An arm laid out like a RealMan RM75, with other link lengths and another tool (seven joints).
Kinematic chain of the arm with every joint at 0, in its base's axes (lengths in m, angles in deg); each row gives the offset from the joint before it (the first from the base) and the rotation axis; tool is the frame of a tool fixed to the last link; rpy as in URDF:
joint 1: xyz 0 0 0.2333 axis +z
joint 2: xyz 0 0 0 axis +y
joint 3: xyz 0 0 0.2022 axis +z
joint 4: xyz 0 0 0 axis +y
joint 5: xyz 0 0 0.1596 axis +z
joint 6: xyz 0 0 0 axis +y
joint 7: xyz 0 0 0.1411 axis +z
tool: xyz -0.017 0.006 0.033 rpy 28.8 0 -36
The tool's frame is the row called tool.
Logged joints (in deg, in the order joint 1, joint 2, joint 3, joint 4, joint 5, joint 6, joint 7), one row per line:
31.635 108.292 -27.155 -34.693 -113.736 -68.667 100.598
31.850 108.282 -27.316 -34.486 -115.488 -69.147 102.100
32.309 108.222 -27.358 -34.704 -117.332 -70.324 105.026
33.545 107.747 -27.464 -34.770 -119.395 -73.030 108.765
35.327 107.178 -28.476 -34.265 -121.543 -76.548 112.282
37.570 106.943 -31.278 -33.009 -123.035 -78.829 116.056
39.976 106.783 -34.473 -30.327 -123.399 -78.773 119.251
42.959 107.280 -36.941 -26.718 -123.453 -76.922 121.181
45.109 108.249 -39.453 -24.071 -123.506 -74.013 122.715
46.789 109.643 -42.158 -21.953 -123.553 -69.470 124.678
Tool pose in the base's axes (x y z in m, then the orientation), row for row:
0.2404 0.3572 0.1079 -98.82 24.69 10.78
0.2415 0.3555 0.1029 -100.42 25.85 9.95
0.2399 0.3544 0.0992 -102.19 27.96 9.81
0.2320 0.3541 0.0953 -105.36 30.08 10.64
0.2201 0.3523 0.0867 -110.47 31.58 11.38
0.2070 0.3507 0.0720 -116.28 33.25 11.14
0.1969 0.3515 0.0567 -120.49 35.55 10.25
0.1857 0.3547 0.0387 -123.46 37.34 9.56
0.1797 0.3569 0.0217 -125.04 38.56 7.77
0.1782 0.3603 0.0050 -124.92 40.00 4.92
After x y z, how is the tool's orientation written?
As a rotation vector, in degrees.
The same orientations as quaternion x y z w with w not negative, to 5 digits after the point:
-0.75204 0.18790 0.08204 0.62642
-0.76052 0.19577 0.07536 0.61449
-0.76905 0.21042 0.07383 0.59903
-0.78440 0.22394 0.07921 0.57297
-0.80901 0.23127 0.08334 0.53393
-0.83514 0.23881 0.08001 0.48898
-0.85192 0.25135 0.07247 0.45366
-0.86278 0.26094 0.06681 0.42786
-0.86830 0.26777 0.05396 0.41405
-0.86690 0.27759 0.03414 0.41263

